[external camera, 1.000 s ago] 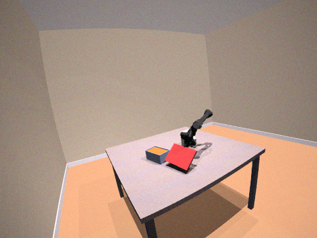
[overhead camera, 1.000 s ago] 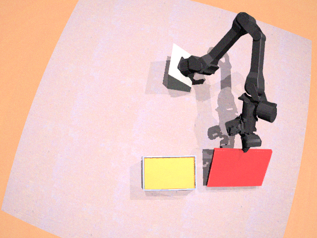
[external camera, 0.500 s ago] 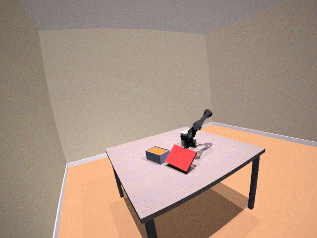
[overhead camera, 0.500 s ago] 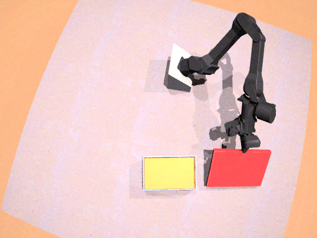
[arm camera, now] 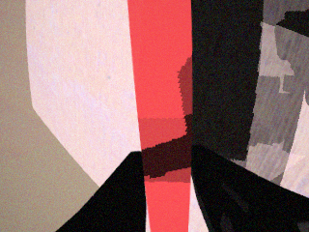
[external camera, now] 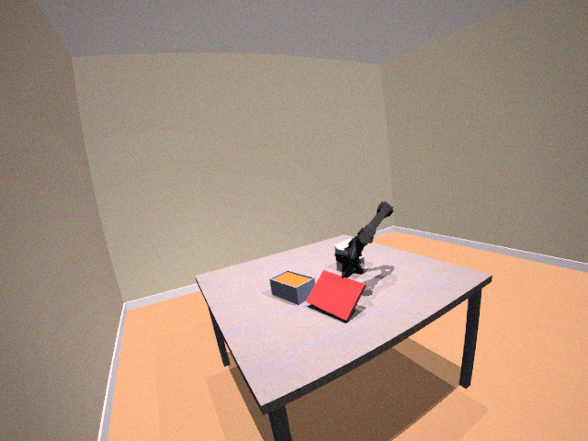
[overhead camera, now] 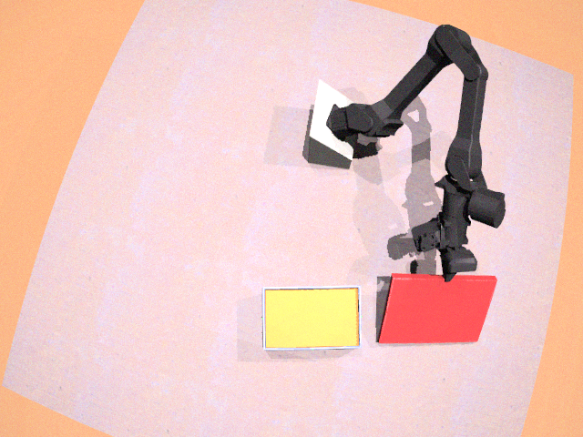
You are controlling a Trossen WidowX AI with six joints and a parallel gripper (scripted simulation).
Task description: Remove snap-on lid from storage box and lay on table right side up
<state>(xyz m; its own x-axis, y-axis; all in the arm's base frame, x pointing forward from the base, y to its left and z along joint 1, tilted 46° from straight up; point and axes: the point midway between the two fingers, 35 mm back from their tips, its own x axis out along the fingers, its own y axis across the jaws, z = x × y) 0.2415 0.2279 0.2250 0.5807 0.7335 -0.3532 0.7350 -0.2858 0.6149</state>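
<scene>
Right now my gripper tip is 60 mm short of the red lid, 20 mm to the right of it and 50 mm above it. The rest, counted from my gripper tip: storage box (160 mm ahead, 240 mm to the right, 80 mm below).
</scene>
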